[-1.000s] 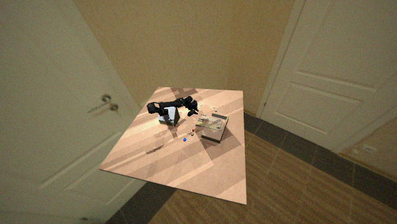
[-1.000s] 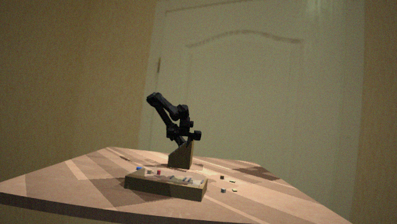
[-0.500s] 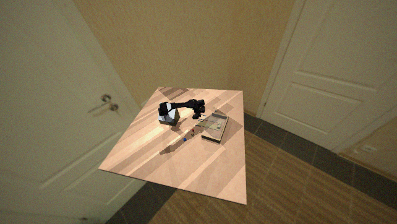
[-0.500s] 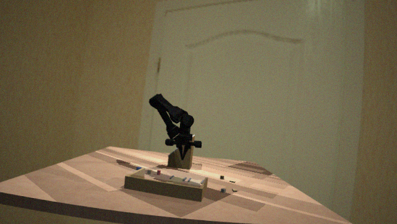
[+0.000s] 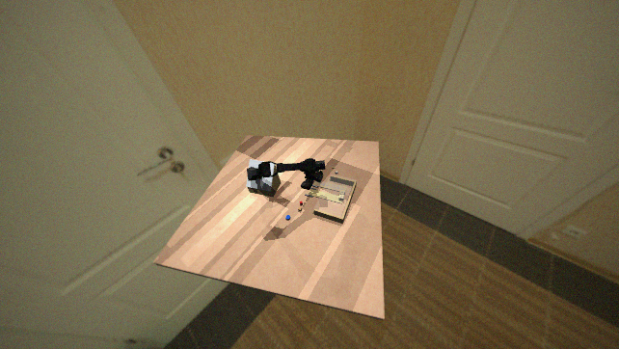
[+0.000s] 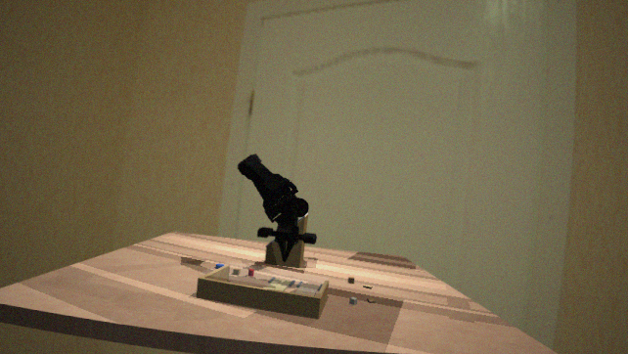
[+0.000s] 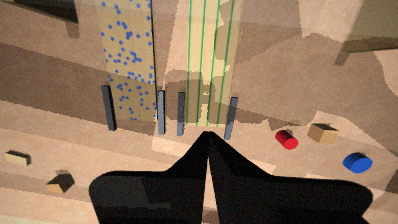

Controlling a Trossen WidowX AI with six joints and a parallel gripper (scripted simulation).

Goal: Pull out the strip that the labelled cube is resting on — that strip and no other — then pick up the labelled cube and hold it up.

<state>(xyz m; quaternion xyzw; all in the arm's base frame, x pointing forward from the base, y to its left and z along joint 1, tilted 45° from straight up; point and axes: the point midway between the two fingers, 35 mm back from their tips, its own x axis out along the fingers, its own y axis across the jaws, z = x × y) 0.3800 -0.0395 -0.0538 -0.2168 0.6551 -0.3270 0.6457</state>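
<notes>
Right now the red cylinder is 50 mm behind my gripper tip, 110 mm to the right of it and 60 mm below it. From my gripper tip the other things lie so: blue block 110 mm behind, 230 mm to the right, 70 mm below.
</notes>
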